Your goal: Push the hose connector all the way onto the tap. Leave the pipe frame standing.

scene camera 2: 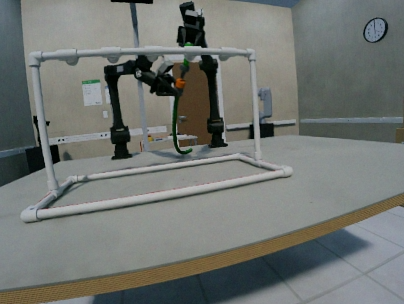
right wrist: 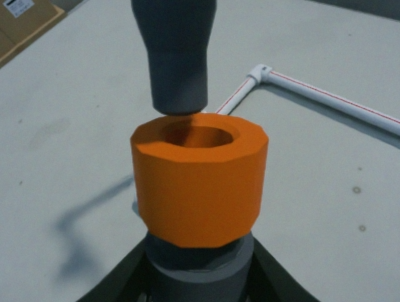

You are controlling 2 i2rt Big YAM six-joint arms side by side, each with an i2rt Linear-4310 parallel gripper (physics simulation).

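Observation:
The hose connector has an orange collar with its open mouth facing up, and a green hose hangs from it. My right gripper is shut on the connector's dark lower part. The tap is green with a dark grey spout pointing down. My left gripper is shut on the tap's upper part, largely hidden by the top bar. In the right wrist view the spout's end is close to the collar's far rim, slightly left of the hole's middle, outside it. The white pipe frame stands upright.
The frame's top bar crosses in front of both arms in the scene view. The grey table carries the frame and has a wooden edge. A cardboard box shows at the right wrist view's top left.

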